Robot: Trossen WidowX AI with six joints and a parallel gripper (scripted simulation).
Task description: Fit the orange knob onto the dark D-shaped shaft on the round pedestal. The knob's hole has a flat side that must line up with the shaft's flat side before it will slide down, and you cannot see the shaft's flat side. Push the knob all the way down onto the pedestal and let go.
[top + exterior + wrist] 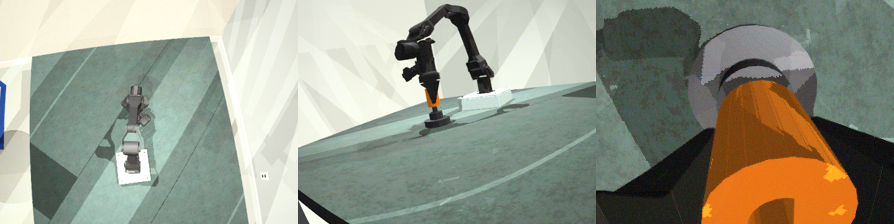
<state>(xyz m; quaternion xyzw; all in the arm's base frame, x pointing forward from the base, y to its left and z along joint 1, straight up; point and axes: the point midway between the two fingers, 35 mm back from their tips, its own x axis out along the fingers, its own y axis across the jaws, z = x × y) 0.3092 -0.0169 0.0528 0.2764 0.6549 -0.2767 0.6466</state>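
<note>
Right now the orange knob is 2 cm above my gripper tip. Round my gripper tip: dark pedestal (4 cm below).
</note>
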